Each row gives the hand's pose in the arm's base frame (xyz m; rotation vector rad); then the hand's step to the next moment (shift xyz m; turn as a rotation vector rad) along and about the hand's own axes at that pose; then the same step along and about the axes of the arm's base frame.
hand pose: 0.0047 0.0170 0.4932 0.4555 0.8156 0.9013
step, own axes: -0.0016 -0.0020 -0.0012 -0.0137 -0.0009 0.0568
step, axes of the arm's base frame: -0.0005 -0.0024 -0.0014 0.0400 -0.0130 0.0406
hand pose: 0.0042 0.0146 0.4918 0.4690 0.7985 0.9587
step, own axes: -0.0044 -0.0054 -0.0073 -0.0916 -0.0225 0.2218
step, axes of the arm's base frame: -0.0042 -0.0064 -0.0065 0.1539 -0.0931 0.1605
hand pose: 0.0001 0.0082 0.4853 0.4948 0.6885 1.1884
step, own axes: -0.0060 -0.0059 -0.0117 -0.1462 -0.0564 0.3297
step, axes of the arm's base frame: -0.0057 -0.0076 -0.0109 0.2419 -0.1550 0.2252
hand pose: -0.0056 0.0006 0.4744 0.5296 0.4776 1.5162
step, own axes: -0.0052 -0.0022 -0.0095 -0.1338 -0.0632 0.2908
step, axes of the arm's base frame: -0.0040 -0.0049 -0.0091 0.2241 -0.1414 0.1904
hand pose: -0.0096 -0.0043 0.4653 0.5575 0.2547 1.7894
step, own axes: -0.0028 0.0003 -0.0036 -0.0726 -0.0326 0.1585
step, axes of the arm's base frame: -0.0015 -0.0023 -0.0036 0.1205 -0.0773 0.1047
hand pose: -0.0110 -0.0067 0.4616 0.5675 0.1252 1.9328
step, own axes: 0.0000 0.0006 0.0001 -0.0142 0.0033 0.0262
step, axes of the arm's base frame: -0.0005 -0.0003 0.0003 0.0133 -0.0184 0.0195
